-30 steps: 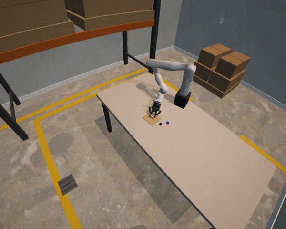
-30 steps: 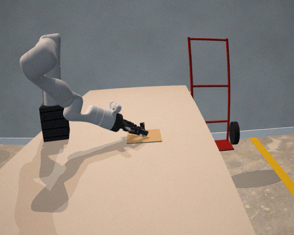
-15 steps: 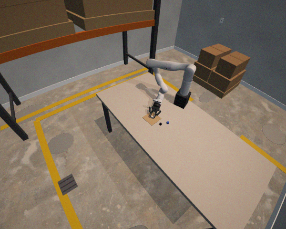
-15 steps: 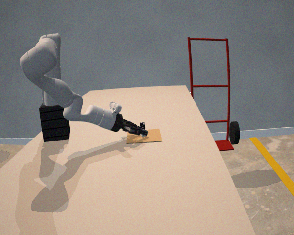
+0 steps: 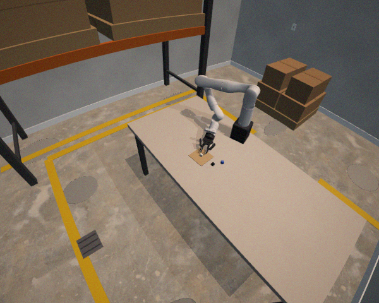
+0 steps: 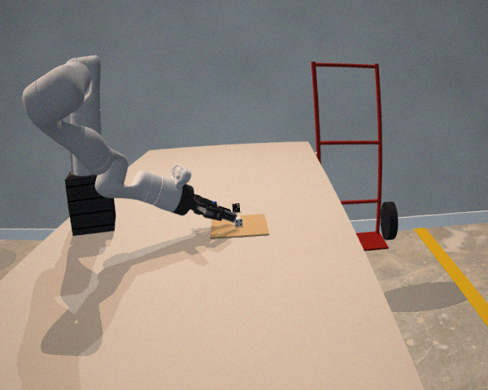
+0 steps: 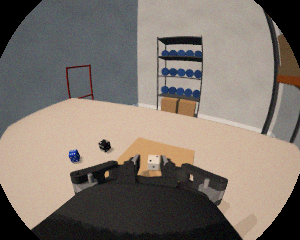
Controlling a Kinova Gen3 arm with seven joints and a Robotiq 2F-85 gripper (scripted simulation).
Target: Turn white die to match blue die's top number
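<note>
Now: the white die 3 cm ahead of my hand, 1 cm to the left of it and 2 cm below it. From my hand the other things lie so: tan mat: 3 cm ahead, 1 cm to the left, 4 cm below; blue die: 7 cm behind, 15 cm to the left, 3 cm below; black die: 13 cm to the left, 3 cm below.
</note>
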